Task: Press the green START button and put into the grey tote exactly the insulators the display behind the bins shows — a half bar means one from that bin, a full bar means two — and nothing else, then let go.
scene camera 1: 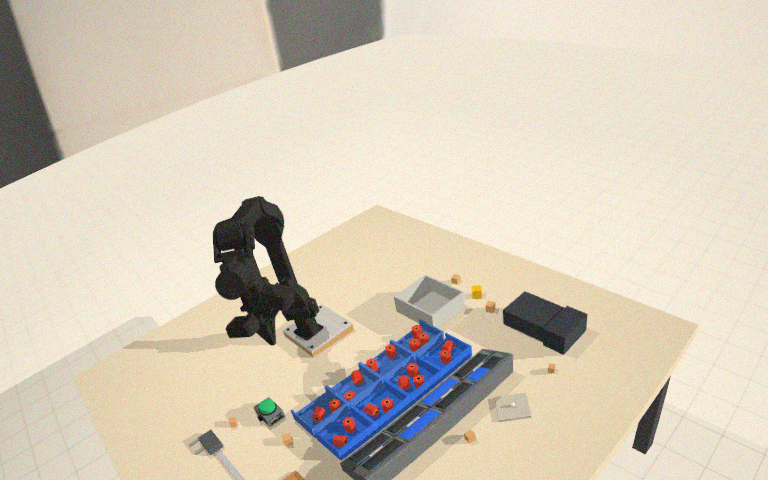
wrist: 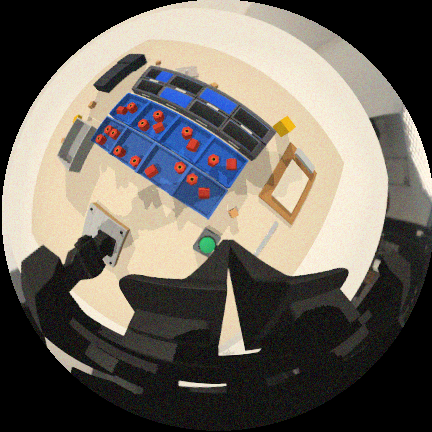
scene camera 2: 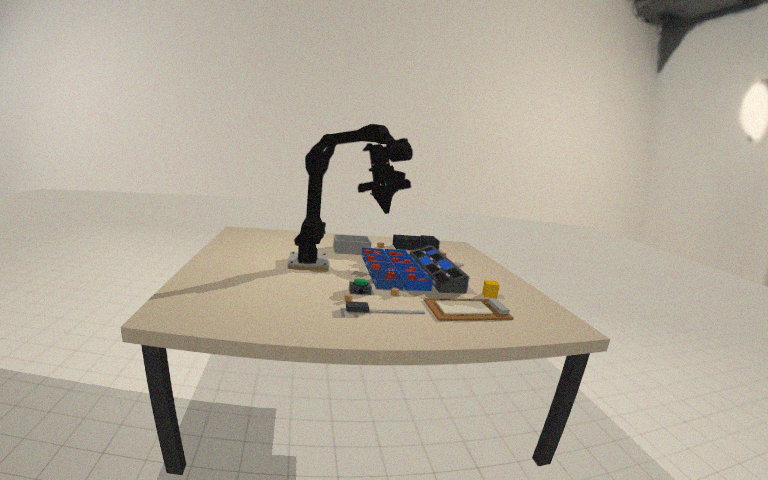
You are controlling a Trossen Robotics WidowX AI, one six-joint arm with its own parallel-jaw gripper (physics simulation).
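Where they show: gripper, fingertip midpoint: [scene camera 1: 273, 344] [wrist: 226, 244] [scene camera 2: 386, 213]; arm's base, link origin: [scene camera 1: 308, 330] [wrist: 104, 243] [scene camera 2: 306, 260].
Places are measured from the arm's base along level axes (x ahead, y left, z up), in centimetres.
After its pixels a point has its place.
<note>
My gripper [scene camera 1: 272, 340] {y -21.9, x 22.1, z 21.8 cm} [scene camera 2: 386, 211] {y -21.9, x 22.1, z 21.8 cm} [wrist: 226, 244] {y -21.9, x 22.1, z 21.8 cm} is shut and empty, pointing down high above the table. The green START button [scene camera 1: 266, 405] {y -26.5, x 15.3, z 1.8 cm} [scene camera 2: 360, 281] {y -27.9, x 14.5, z 1.6 cm} [wrist: 207, 245] {y -26.4, x 15.0, z 1.8 cm} shows beside the fingertips in the wrist view. Red insulators [scene camera 1: 370, 409] {y -11.4, x 35.8, z 0.7 cm} [wrist: 193, 145] {y -11.4, x 34.9, z 0.8 cm} lie in all eight blue bins [scene camera 1: 365, 425] [wrist: 165, 159], two or three in each. The display [scene camera 1: 453, 421] {y -2.9, x 52.9, z -0.5 cm} is lit. In the wrist view its far row has a half bar [wrist: 163, 76] {y 8.7, x 49.9, z 3.7 cm} in the leftmost cell and a full bar [wrist: 218, 100] {y -10.1, x 48.5, z 3.7 cm} third from left; its near row has a full bar [wrist: 175, 97] {y 0.6, x 44.8, z 2.1 cm} second from left. No insulator shows in the grey tote [scene camera 1: 416, 311] {y 20.9, x 22.2, z 1.9 cm} [scene camera 2: 352, 244] {y 21.1, x 20.4, z 1.9 cm}.
A black box [scene camera 1: 543, 319] {y 34.0, x 54.2, z 3.0 cm} [wrist: 120, 73] {y 31.5, x 50.8, z 1.4 cm} stands beyond the tote. A caliper-like tool [scene camera 1: 211, 442] {y -42.3, x 12.1, z -0.3 cm} [scene camera 2: 357, 306] {y -44.0, x 10.7, z -0.3 cm} and a brown frame [scene camera 2: 468, 318] {y -50.3, x 40.8, z -1.7 cm} [wrist: 276, 186] {y -37.2, x 39.0, z -1.3 cm} lie near the button end. Yellow blocks [scene camera 1: 476, 292] [scene camera 2: 490, 288], small orange cubes [scene camera 1: 469, 436] {y -4.5, x 58.5, z -0.4 cm} and a grey plate [scene camera 1: 512, 412] {y 7.1, x 62.0, z -1.7 cm} also lie on the table.
</note>
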